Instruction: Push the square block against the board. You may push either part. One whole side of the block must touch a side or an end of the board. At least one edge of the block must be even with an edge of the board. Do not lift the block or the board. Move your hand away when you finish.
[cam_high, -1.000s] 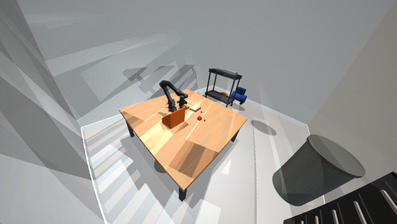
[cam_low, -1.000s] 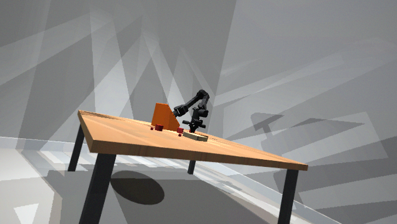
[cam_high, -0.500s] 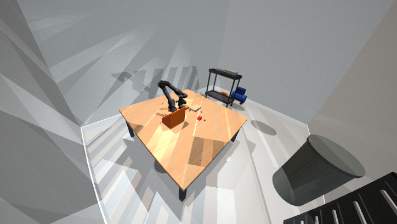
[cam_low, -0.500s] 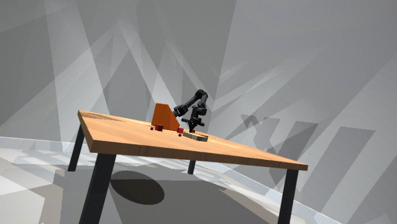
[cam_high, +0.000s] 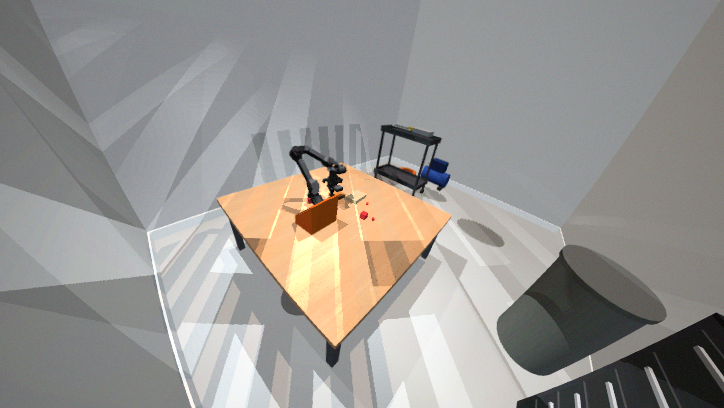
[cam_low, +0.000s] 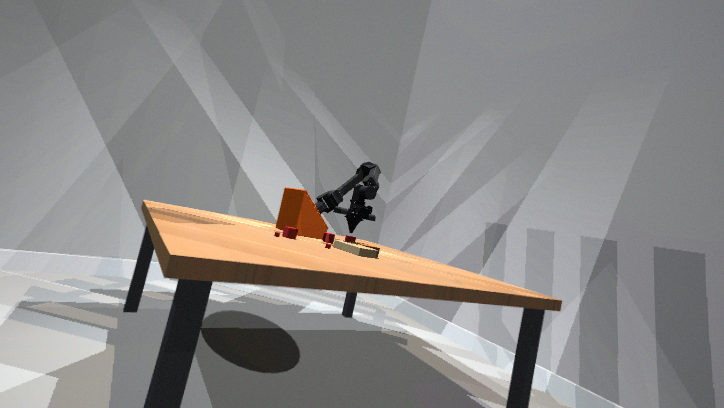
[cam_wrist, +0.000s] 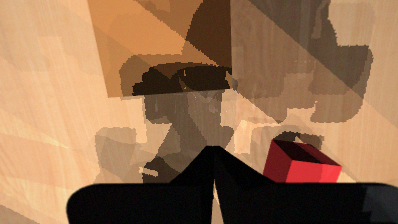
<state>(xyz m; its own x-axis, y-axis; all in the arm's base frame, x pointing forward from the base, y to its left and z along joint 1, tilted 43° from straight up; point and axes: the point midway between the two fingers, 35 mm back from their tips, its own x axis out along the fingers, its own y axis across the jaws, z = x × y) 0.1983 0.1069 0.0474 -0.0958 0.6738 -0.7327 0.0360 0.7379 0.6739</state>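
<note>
Now: gripper tip 80 mm short of the square block, 50 mm above it and 30 mm to the right of it. The rest, counted from my gripper tip: board (200 mm ahead, 80 mm to the right, 50 mm below).
</note>
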